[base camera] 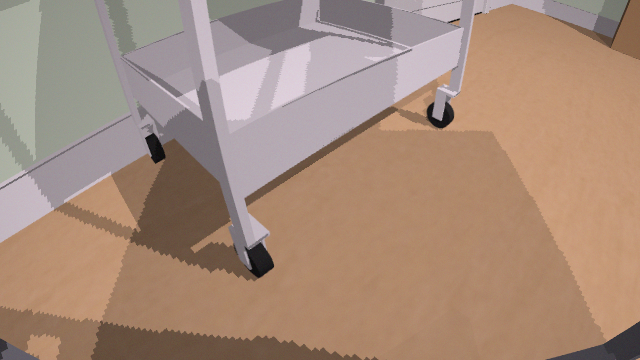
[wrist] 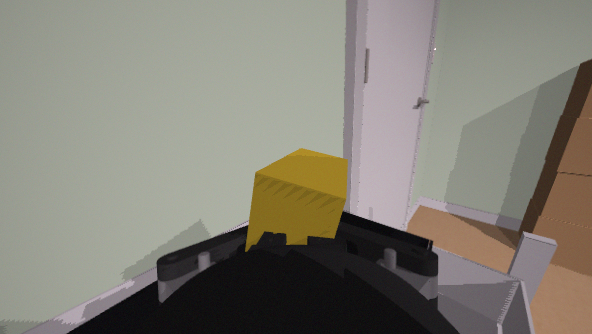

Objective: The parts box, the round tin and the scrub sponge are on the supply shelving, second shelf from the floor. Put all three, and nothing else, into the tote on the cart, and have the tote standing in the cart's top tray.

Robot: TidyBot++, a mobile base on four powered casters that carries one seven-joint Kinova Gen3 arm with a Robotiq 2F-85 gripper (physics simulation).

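Observation:
My gripper [wrist: 297, 218] is shut on a yellow block, which looks like the scrub sponge [wrist: 302, 205]. The sponge stands out beyond the fingertips, tilted, in the middle of the wrist view. The white cart [base camera: 320, 120] [wrist: 532, 262] shows its lower tray, legs and casters in the base view. In the wrist view a corner post and a grey-white tray wall [wrist: 525, 305] show at the lower right, below and beyond the gripper. The black gripper body hides much of that area. The tote, parts box, round tin and shelving cannot be made out.
The green wall [base camera: 75, 85] [wrist: 150, 100] runs behind the cart, with a white skirting board [base camera: 75, 160]. A white door [wrist: 392, 110] stands ahead in the wrist view. Stacked brown boxes [wrist: 575, 195] are at the right. The wooden floor [base camera: 400, 225] lies before the cart.

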